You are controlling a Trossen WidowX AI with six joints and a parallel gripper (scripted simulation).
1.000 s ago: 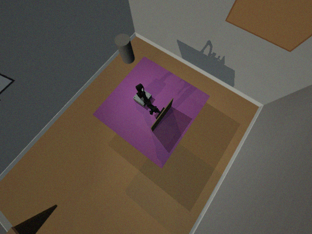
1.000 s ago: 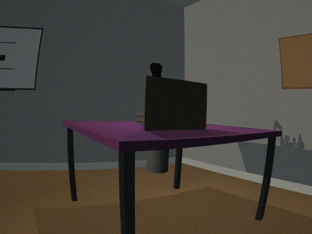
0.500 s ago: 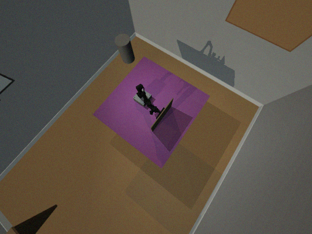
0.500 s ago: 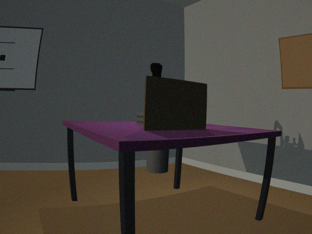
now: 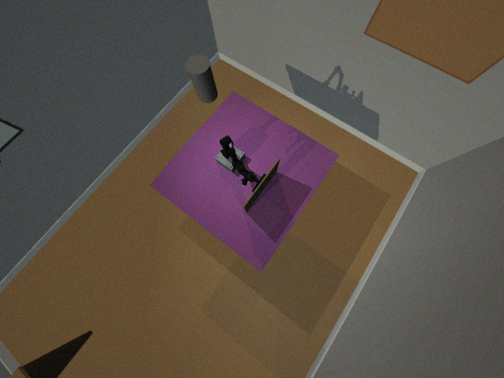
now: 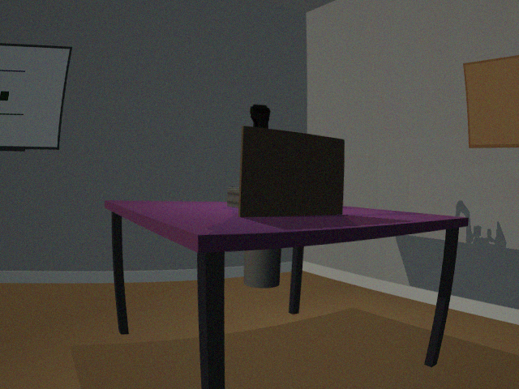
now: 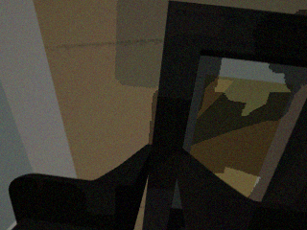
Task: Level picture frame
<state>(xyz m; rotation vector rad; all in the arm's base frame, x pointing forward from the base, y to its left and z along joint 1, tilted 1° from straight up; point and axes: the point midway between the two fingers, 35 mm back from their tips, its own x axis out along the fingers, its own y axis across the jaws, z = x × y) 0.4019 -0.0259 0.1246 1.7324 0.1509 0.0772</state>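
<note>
The picture frame lies 5 cm below my gripper tip and 1 cm to the left of it. From my gripper tip the other things lie so: brown wall panel (7 cm below, 2 cm ahead).
</note>
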